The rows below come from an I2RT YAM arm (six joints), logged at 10 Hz.
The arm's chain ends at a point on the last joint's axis. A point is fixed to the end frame.
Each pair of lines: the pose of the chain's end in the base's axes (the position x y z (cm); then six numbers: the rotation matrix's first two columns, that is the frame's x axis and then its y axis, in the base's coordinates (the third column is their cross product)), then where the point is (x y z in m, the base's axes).
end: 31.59 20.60 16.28 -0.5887 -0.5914 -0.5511 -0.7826 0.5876 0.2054
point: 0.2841 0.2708 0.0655
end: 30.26 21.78 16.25 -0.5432 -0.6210 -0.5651 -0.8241 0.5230 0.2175
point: 0.2660 0.2822 0.0667
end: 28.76 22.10 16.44 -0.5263 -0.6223 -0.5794 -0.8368 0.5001 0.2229
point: 0.2500 0.2864 0.0696
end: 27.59 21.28 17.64 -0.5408 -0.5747 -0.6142 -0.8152 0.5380 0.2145
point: 0.2448 0.2830 0.0827
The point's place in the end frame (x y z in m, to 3 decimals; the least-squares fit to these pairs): 0.034 0.043 0.108
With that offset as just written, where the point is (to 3 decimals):
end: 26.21 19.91 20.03 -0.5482 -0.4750 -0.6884 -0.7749 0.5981 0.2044
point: 0.244 0.278 0.111
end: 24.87 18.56 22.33 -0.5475 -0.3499 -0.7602 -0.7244 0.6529 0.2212
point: 0.244 0.274 0.141
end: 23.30 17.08 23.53 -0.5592 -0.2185 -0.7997 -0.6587 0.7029 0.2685
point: 0.240 0.267 0.162
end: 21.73 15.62 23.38 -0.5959 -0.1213 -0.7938 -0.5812 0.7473 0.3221
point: 0.232 0.255 0.165
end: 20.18 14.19 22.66 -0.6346 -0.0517 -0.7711 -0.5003 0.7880 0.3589
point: 0.222 0.240 0.159
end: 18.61 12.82 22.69 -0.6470 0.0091 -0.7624 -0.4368 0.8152 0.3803
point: 0.213 0.226 0.161
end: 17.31 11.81 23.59 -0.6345 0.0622 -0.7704 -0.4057 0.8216 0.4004
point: 0.205 0.217 0.173
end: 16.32 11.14 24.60 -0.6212 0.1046 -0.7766 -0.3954 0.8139 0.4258
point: 0.198 0.212 0.188
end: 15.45 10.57 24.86 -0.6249 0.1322 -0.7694 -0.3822 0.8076 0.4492
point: 0.190 0.207 0.193
